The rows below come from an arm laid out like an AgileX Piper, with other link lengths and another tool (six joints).
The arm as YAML. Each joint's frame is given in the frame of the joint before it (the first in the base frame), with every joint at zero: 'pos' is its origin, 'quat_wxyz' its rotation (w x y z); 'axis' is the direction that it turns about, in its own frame. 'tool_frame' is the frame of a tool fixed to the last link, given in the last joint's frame.
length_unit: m
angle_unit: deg
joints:
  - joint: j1
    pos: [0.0, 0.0, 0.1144]
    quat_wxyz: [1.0, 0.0, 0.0, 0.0]
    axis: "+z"
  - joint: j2
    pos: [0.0, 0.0, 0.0]
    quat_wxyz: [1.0, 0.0, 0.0, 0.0]
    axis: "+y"
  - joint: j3
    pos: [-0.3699, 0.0, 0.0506]
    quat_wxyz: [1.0, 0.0, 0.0, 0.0]
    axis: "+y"
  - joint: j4
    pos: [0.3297, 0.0, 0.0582]
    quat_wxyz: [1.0, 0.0, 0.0, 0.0]
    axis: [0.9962, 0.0, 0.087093]
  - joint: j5
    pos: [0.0, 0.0, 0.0]
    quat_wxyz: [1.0, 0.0, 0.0, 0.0]
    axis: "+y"
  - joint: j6
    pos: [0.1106, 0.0, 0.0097]
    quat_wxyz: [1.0, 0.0, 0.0, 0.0]
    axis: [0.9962, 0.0, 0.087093]
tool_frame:
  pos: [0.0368, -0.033, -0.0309]
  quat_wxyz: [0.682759, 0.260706, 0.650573, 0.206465]
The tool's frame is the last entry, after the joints.
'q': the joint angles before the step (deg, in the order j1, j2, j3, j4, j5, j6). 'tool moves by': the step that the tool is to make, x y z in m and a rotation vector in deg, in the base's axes. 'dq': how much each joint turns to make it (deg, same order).
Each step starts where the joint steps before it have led.
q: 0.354 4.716 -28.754 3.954 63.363 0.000
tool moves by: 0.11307 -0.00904 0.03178 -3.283 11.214 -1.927
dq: 0.002 29.429 -6.851 -3.957 -11.357 0.551
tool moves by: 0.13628 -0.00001 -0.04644 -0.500 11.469 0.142
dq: -0.003 30.421 -6.251 -0.385 -12.698 -0.082
